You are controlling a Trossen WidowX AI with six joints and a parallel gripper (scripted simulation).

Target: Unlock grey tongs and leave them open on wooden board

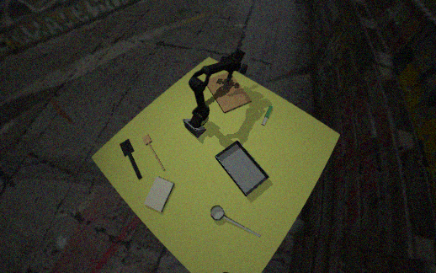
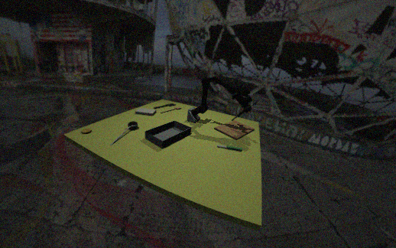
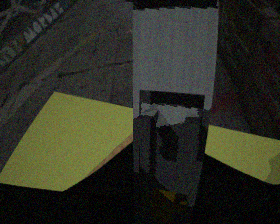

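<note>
Right now the yellow lock piece is 20 mm ahead of my gripper tip, 30 mm to the right of it and 20 mm above it. From my gripper tip the other things lie so: green-handled tool: 400 mm ahead, 70 mm to the right, 200 mm below; then wooden board: 20 mm ahead, 90 mm to the right, 200 mm below; then roasting tin: 510 mm ahead, 490 mm to the right, 180 mm below.
</note>
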